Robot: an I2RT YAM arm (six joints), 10 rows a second.
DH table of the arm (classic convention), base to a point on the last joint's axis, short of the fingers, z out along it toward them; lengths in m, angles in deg. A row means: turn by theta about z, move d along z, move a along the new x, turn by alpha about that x. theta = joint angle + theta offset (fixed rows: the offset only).
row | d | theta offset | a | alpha
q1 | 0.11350 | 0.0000 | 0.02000 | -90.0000
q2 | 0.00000 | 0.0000 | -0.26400 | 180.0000
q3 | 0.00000 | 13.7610 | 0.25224 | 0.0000
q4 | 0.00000 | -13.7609 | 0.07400 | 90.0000
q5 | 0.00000 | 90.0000 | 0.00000 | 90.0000
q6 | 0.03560 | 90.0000 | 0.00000 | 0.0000
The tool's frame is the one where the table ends.
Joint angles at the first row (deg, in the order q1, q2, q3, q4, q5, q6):
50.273 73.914 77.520 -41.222 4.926 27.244
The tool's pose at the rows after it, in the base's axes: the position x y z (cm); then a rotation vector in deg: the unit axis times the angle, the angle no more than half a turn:
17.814, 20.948, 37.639, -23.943, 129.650, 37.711
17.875, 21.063, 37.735, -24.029, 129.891, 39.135
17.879, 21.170, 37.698, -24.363, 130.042, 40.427
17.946, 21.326, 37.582, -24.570, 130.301, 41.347
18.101, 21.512, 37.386, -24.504, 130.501, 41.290
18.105, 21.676, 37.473, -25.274, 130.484, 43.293
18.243, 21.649, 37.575, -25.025, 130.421, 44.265
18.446, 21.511, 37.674, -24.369, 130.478, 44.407
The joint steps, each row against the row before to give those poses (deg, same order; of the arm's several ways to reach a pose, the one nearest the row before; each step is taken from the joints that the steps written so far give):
-0.173 0.003 -0.001 0.527 -1.232 0.091
-0.091 0.261 0.353 0.088 -1.142 0.438
0.001 0.089 -0.087 0.352 -1.053 0.263
-0.001 0.262 -0.089 0.351 -0.792 0.262
0.002 0.440 -0.088 0.353 -0.003 0.092
-0.001 0.177 0.174 0.437 -1.654 0.175
-0.351 0.089 0.176 0.265 -0.806 0.263
-0.526 0.087 0.264 -0.087 -0.265 0.175

